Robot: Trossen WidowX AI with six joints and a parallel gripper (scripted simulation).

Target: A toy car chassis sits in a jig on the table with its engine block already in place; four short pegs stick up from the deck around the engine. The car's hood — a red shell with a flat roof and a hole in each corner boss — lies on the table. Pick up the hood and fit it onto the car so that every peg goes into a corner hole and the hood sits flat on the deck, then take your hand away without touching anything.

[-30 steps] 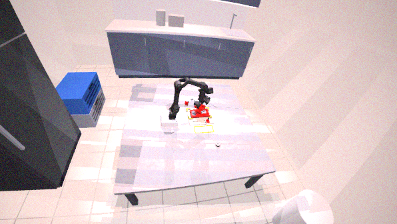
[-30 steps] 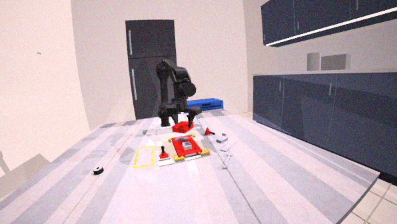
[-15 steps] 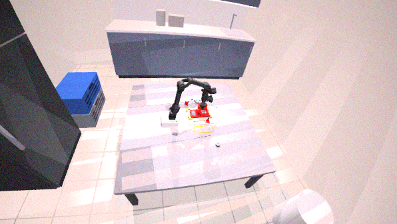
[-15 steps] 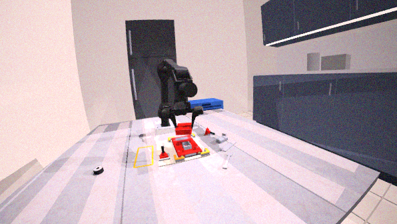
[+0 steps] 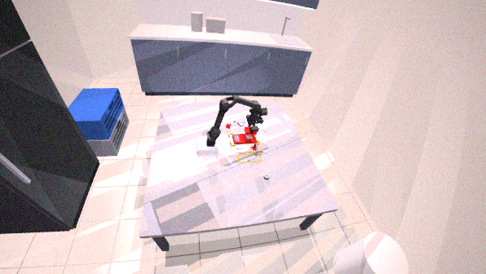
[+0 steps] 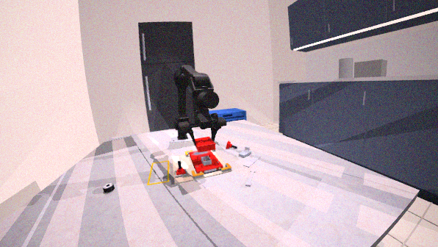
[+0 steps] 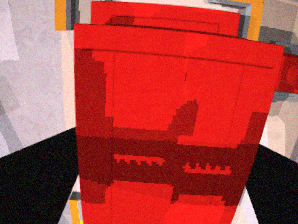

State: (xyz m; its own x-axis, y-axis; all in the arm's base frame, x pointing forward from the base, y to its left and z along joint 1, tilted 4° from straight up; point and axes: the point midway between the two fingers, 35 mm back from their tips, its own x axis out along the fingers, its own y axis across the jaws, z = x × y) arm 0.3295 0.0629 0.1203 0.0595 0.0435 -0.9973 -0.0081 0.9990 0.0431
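Right now the engine block is 8 cm below my gripper tip and 1 cm to the left of it. The rest, counted from my gripper tip: black ring 40 cm to the right, 10 cm below, 5 cm ahead; red hood 1 cm above.
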